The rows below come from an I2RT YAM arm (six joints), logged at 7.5 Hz.
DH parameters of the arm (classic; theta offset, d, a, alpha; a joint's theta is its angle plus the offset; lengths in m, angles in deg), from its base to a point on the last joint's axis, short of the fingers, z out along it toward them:
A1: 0 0.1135 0.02 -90
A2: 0 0 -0.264 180
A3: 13.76 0 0.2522 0
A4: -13.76 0 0.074 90
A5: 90 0 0 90
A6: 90 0.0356 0 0
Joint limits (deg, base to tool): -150..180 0..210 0..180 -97..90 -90..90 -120..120
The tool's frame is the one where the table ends.
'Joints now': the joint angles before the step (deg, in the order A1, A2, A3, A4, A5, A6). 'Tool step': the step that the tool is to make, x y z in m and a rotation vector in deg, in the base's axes. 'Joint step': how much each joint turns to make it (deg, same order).
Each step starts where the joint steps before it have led.
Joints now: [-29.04 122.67 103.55 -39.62 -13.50 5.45]
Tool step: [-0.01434 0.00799 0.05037 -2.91 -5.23 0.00]
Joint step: [0.00 -6.68 -0.11 -0.59 0.01 0.00]
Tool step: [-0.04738 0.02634 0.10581 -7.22 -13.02 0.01]
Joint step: [0.00 -14.80 0.02 0.06 -0.01 0.00]
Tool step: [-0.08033 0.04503 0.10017 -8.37 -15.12 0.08]
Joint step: [0.07 -16.79 0.24 0.26 -0.02 0.00]
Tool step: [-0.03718 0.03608 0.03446 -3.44 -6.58 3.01]
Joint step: [3.01 -7.36 0.16 -0.10 0.01 -0.02]
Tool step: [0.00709 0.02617 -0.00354 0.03 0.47 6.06]
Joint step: [6.00 -0.90 -1.40 0.02 -0.03 -0.17]
